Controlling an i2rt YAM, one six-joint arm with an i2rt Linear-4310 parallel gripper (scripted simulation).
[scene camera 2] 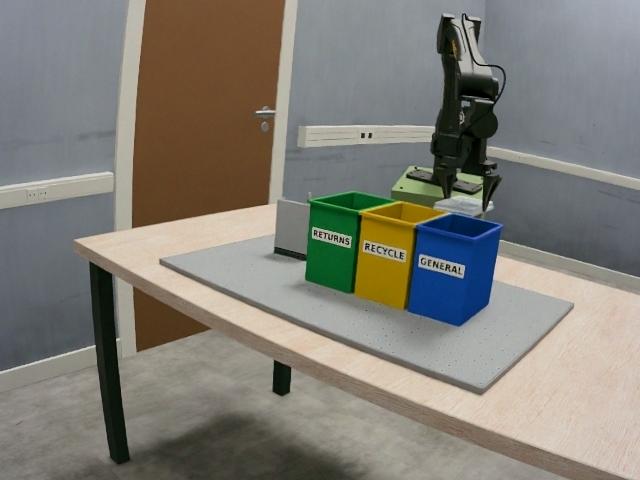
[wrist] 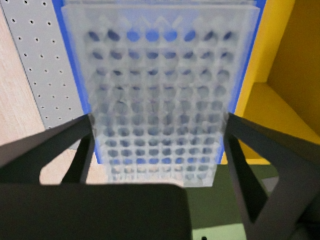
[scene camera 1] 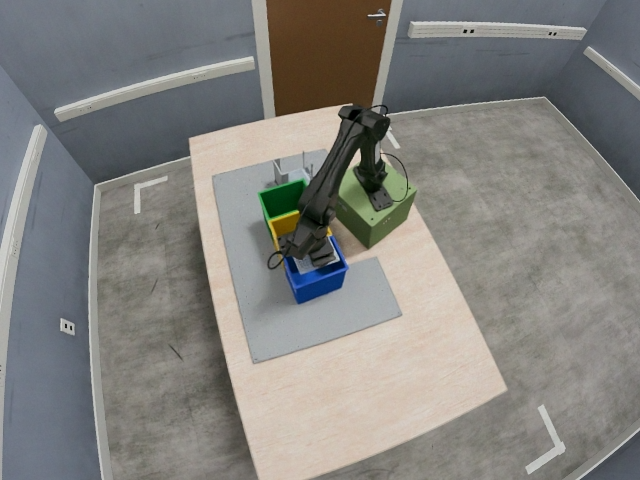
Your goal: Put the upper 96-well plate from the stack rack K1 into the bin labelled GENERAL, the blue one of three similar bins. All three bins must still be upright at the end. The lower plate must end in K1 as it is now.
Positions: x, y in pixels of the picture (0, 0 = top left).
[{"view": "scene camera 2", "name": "my gripper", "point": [465, 207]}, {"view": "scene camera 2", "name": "blue general bin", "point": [452, 279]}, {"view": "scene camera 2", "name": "clear 96-well plate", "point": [474, 206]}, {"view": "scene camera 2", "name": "green returns bin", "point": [334, 231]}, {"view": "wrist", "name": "my gripper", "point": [159, 120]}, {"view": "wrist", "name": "clear 96-well plate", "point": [159, 126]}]
